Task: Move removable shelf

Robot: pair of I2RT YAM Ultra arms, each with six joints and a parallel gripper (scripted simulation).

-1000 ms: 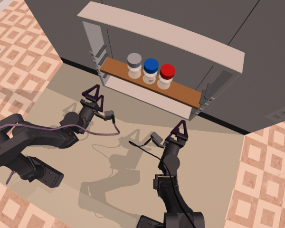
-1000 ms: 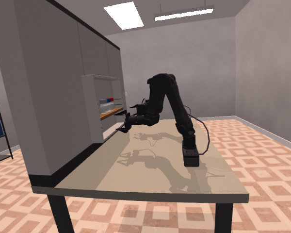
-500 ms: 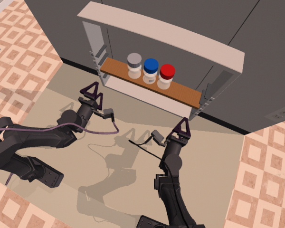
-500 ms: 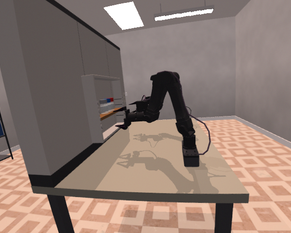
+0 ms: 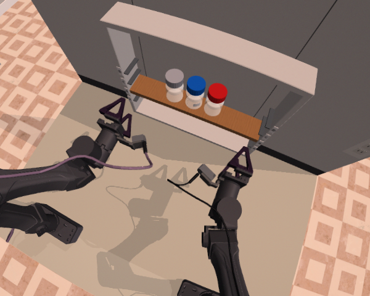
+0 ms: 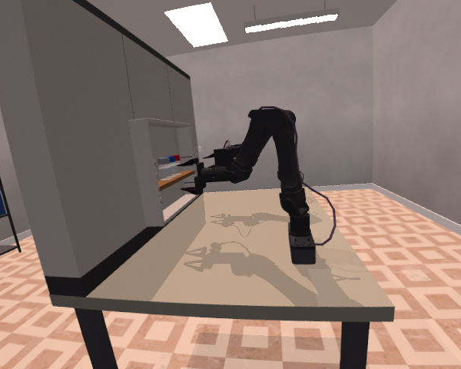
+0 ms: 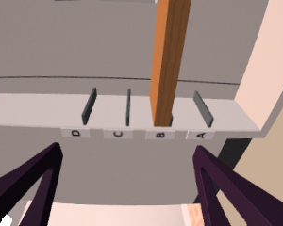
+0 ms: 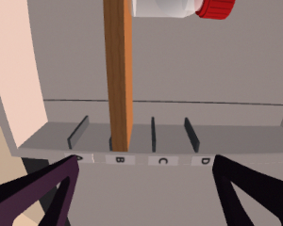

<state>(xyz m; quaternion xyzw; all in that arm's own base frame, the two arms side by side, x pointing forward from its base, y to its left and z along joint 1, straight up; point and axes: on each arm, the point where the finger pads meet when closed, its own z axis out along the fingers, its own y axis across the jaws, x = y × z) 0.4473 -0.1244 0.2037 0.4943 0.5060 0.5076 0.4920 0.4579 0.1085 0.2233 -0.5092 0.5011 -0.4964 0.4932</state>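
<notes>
The red-capped bottle lies 130 mm to the left of my right hand, 120 mm ahead of it and 30 mm above it. Round my right hand: blue-capped bottle (200 mm to the left, 120 mm ahead, 30 mm above); then shelf (190 mm to the left, 110 mm ahead, 30 mm below); then white wall rack (190 mm to the left, 120 mm ahead, 30 mm above).
Right now the grey-capped bottle is 120 mm ahead of my left hand, 110 mm to the right of it and 20 mm above it. The rest, counted from my left hand: blue-capped bottle: 180 mm to the right, 130 mm ahead, 20 mm above; shelf: 190 mm to the right, 120 mm ahead, 40 mm below; white wall rack: 190 mm to the right, 120 mm ahead, 30 mm above.
</notes>
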